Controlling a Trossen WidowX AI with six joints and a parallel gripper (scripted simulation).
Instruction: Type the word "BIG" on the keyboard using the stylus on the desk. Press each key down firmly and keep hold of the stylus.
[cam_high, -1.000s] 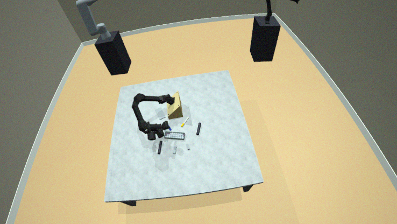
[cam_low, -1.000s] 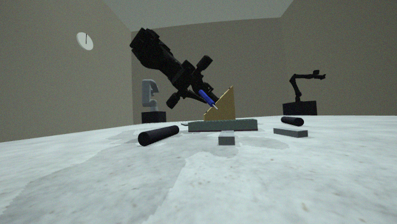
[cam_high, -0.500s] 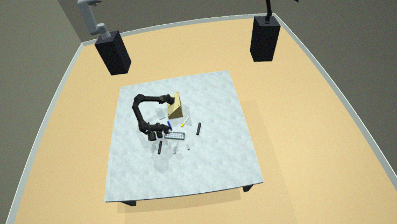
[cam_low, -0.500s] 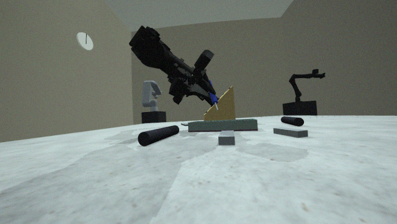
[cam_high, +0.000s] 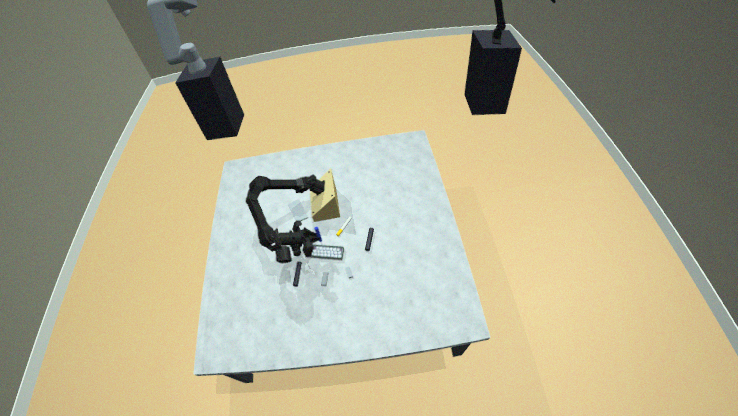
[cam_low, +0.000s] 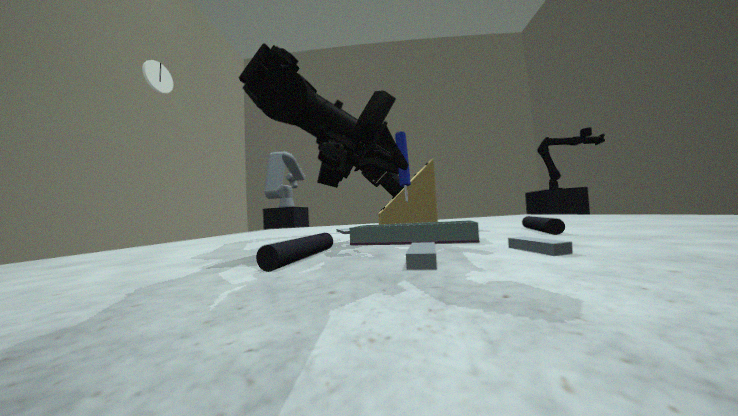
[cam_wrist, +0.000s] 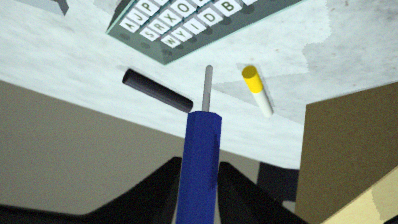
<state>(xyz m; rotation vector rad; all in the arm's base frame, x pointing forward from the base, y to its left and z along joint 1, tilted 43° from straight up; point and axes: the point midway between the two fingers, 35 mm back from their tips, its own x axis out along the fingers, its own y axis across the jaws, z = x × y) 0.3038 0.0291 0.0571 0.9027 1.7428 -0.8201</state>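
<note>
The yellow-capped white marker is 11 cm below my gripper tip, 11 cm behind it and 9 cm to the left of it. Round my gripper tip: blue stylus 1 cm below; then thin grey stylus tip 5 cm below, 1 cm ahead.
</note>
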